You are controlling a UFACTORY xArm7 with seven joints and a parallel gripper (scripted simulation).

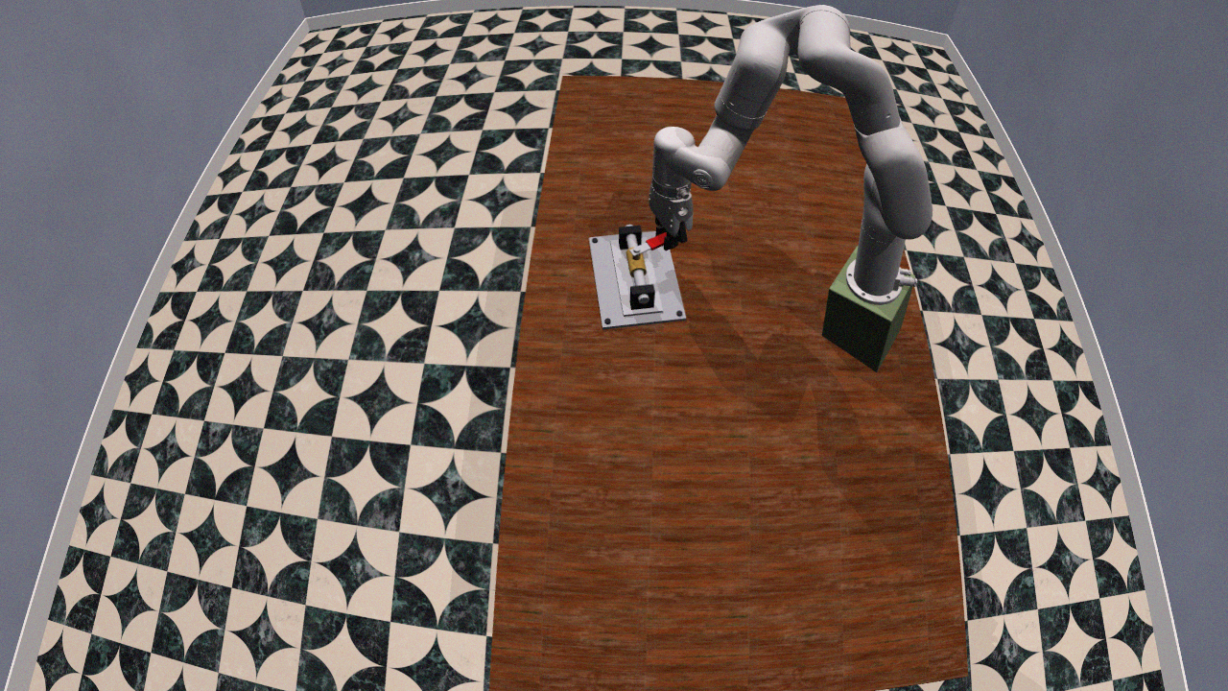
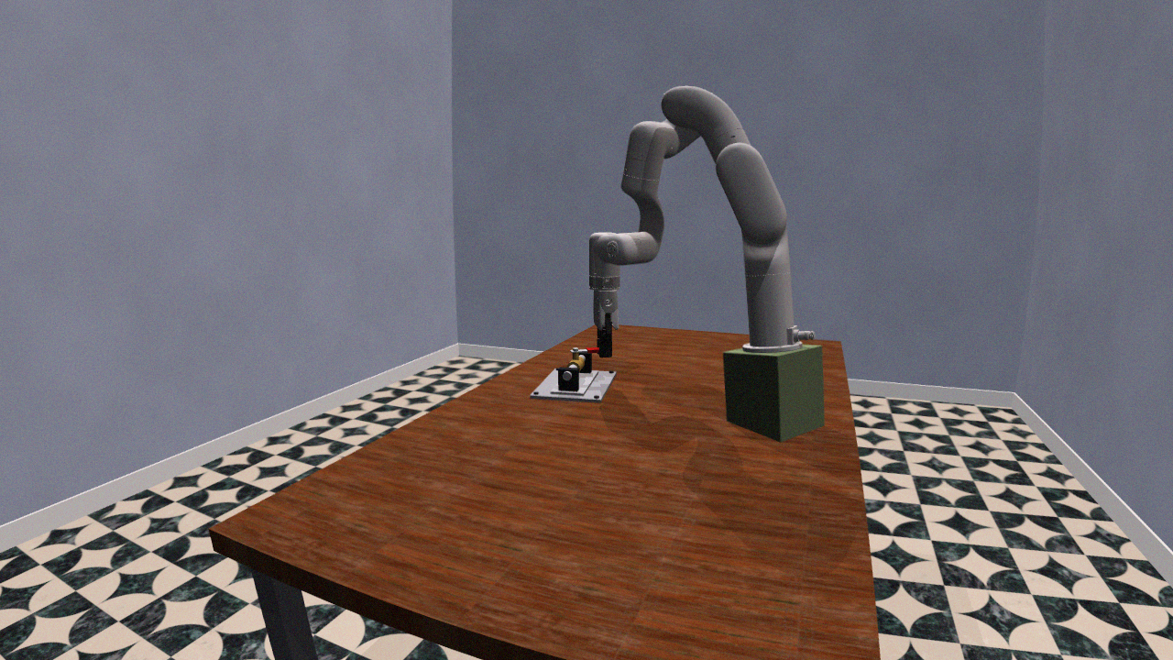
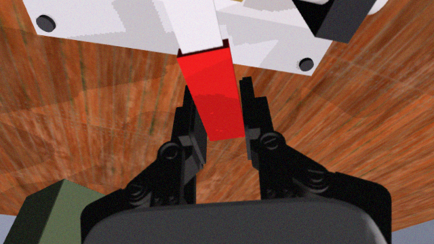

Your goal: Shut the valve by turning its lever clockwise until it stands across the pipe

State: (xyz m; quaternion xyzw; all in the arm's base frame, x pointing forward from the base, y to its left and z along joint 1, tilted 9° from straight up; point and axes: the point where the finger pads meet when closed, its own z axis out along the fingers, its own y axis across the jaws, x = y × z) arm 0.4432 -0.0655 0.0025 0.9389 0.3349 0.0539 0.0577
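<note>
Now: the red lever 3 cm to the left of my hand and 3 cm ahead of it.
</note>
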